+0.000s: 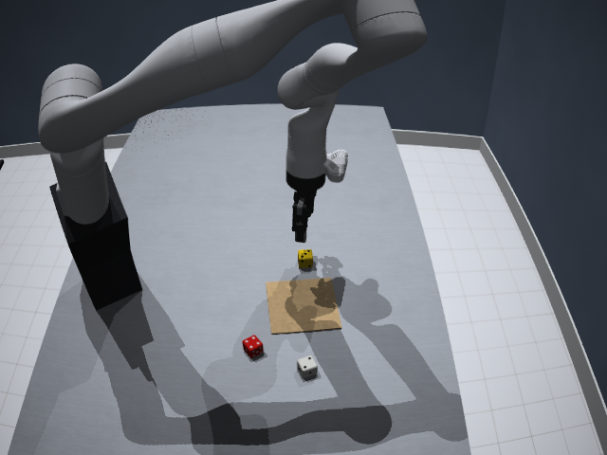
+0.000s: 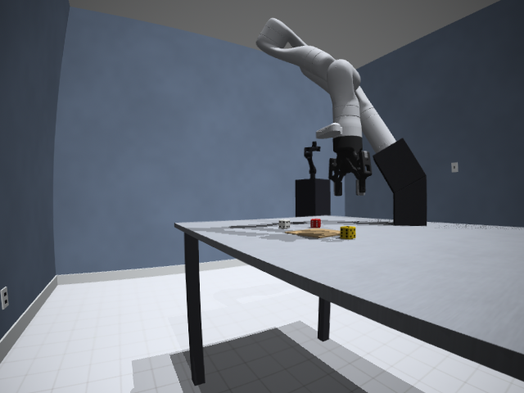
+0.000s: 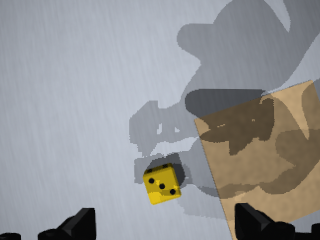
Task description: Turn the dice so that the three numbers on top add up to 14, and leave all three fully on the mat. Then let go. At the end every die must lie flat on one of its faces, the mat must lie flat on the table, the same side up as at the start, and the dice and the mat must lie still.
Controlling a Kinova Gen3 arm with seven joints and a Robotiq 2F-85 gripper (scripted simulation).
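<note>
Now: the yellow die 100 mm below my hand. The rest, counted from my hand: tan mat 30 mm behind, 120 mm to the right, 110 mm below; then red die 150 mm behind, 220 mm to the right, 100 mm below; then white die 60 mm behind, 280 mm to the right, 100 mm below.
</note>
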